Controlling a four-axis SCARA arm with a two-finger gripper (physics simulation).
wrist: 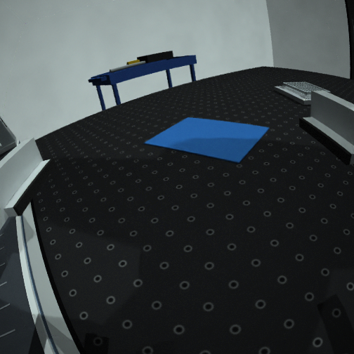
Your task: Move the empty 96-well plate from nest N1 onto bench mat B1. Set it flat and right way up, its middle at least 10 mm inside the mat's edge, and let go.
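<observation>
The 96-well plate [304, 87] is pale grey and sits on the light nest N1 [291, 95] at the upper right, far off. The right finger hides part of the nest. The flat blue bench mat B1 [210, 139] lies on the dark bench in the upper middle, with a shadow across its nearer part. My gripper [171, 123] is open, with its two pale, dark-edged fingers wide apart at the left and right. Nothing is between them. The mat shows beyond the gap between the fingers, and the plate shows close beside the right finger in the view.
The dark bench top [200, 245] has rows of small ringed holes. A pale rail [39, 295] with a dark panel beside it runs along the lower left. A blue table [150, 71] with dark and yellow items stands beyond the bench, before grey walls.
</observation>
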